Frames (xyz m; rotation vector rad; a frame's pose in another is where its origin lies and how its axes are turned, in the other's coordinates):
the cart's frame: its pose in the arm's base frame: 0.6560 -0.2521 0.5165 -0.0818 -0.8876 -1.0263
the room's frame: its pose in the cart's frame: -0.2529 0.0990 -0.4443 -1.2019 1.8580 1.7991
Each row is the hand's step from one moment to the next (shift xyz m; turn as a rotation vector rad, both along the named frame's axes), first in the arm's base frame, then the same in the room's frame.
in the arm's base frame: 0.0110 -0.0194 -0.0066 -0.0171 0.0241 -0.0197
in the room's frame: 0.0084 -0.0213 -0.0044 0.0173 0.0308 0.0039
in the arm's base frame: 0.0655 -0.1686 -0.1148 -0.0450 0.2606 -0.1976
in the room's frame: 0.1294 -0.1605 -0.0583 0.1750 0.2386 0.1464
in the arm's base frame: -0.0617 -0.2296 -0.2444 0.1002 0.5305 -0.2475
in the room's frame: 0.2608 -0.1120 -0.1890 0.2060 0.3472 0.4356
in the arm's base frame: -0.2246 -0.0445 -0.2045 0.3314 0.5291 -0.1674
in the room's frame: 0.2027 0.1309 -0.1898 0.1311 0.1869 0.6047
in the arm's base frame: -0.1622 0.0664 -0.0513 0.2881 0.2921 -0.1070
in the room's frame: 0.0424 0.1608 -0.0755 0.0891 0.0346 0.4131
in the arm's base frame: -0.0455 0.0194 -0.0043 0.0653 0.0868 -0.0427
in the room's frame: 0.0018 0.0449 -0.0210 0.0369 0.0245 0.1080
